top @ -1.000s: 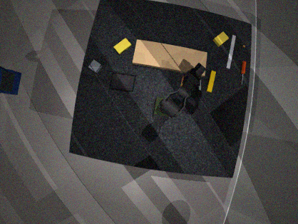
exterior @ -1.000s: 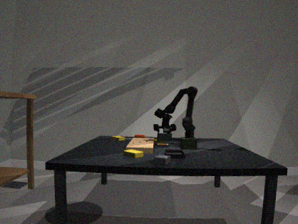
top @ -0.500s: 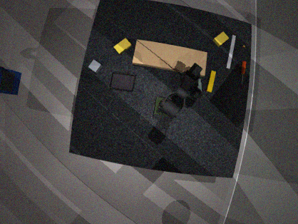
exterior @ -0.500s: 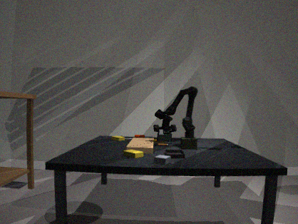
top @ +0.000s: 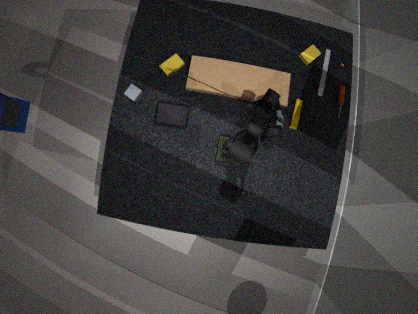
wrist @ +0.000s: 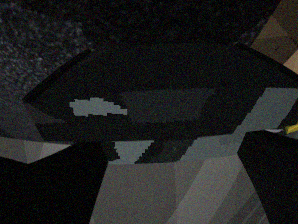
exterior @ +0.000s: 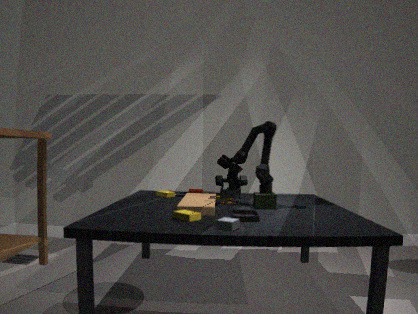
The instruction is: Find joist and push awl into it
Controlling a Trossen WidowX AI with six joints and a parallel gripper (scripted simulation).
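The dark grey stud finder is 1 cm ahead of my gripper tip, 1 cm to the left of it and 1 cm below it. Also, from my gripper tip: white bar: 38 cm ahead, 20 cm to the right, 8 cm below; yellow bar: 7 cm ahead, 9 cm to the right, 7 cm below; awl: 4 cm behind, 11 cm to the left, 7 cm below.
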